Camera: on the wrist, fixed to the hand. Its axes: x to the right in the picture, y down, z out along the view.
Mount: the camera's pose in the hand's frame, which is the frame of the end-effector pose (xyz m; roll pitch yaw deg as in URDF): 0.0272 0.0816 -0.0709 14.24 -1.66 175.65
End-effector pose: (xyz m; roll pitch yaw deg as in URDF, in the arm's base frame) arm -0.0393 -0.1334 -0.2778 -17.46 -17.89 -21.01
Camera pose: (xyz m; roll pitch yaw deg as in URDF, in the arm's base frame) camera 0.0316 -0.1000 -0.3571 30.15 17.55 154.12
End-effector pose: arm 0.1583 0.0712 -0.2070 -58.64 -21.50 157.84
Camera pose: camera 0.1055 0.1122 -0.2962 71.24 24.30 -26.20
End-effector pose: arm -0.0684 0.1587 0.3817 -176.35 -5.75 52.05
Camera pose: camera 0.0120 0.1220 0.4497 -168.97 7.67 -123.68
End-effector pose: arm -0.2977 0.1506 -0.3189 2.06 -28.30 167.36
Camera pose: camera -0.3709 0.0808 -0.3658 9.92 26.40 -17.43
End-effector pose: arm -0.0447 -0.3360 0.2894 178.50 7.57 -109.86
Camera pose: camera -0.1321 -0.3433 0.3582 -164.84 -6.00 74.55
